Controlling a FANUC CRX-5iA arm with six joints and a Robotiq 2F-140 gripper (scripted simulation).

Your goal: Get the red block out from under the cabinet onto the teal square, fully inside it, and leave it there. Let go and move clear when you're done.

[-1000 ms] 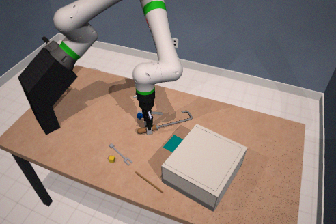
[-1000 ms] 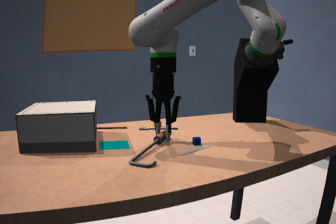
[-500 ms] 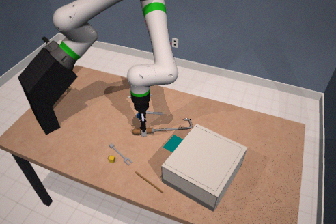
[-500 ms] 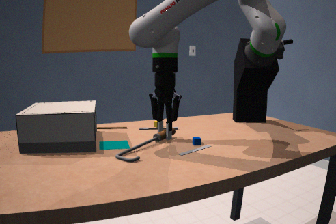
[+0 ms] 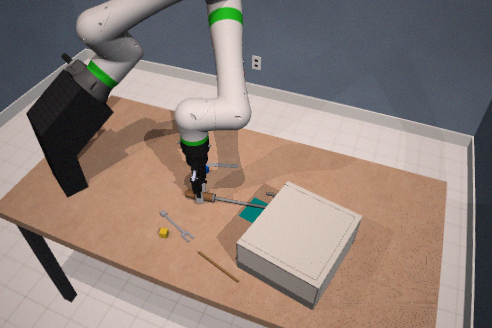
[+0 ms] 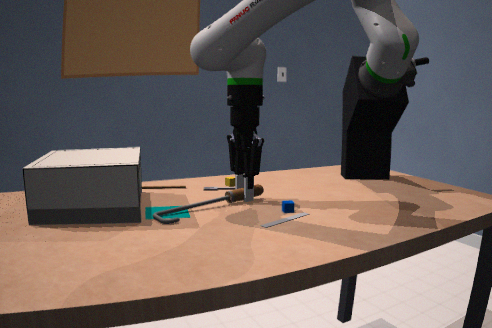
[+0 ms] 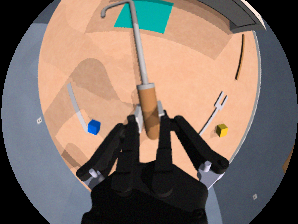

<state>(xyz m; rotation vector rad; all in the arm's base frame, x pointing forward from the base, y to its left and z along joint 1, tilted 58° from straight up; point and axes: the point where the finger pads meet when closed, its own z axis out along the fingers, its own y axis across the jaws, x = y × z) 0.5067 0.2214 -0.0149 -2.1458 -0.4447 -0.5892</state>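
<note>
My gripper is now 200 mm short of the teal square, 100 mm to the right of it and 40 mm above it. Round my hand: grey wrench: 150 mm to the right, 30 mm below, 20 mm ahead; long hook tool: 90 mm to the left, 80 mm ahead, 20 mm below; blue cube: 110 mm to the left, 100 mm behind, 30 mm below.
</note>
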